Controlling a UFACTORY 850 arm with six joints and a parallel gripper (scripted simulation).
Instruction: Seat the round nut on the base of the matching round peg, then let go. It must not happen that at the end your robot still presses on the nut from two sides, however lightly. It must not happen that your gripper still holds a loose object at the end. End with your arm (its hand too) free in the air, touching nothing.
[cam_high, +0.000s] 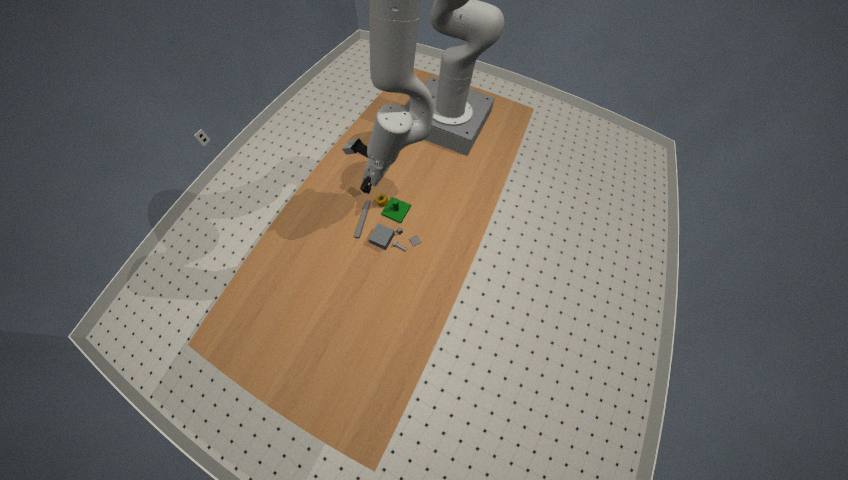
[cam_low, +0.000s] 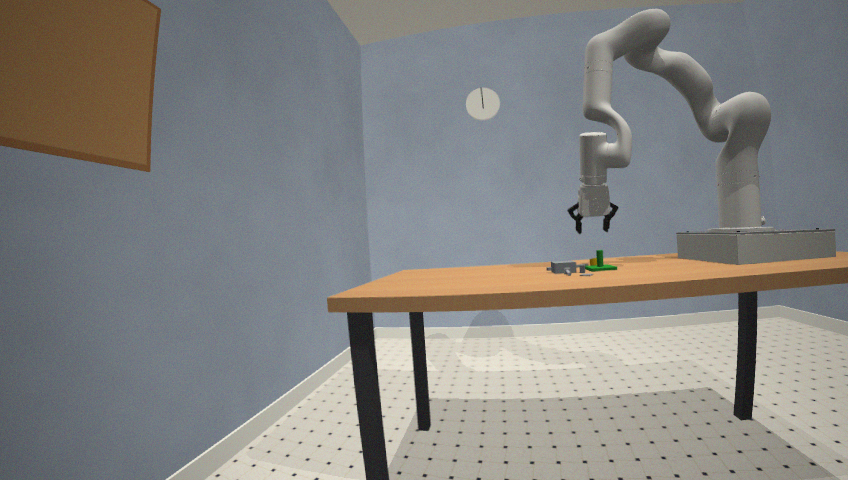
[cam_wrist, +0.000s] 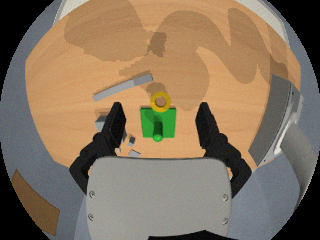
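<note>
Now: the long grey bar 120 mm below my hand, 90 mm ahead of it and 10 mm to the left of it. From my hand the other things lie so: grey block 110 mm to the left, 110 mm below, 110 mm ahead; then small grey bolt 170 mm to the left, 120 mm below, 100 mm ahead; then small grey plate 210 mm to the left, 130 mm below, 50 mm ahead.
</note>
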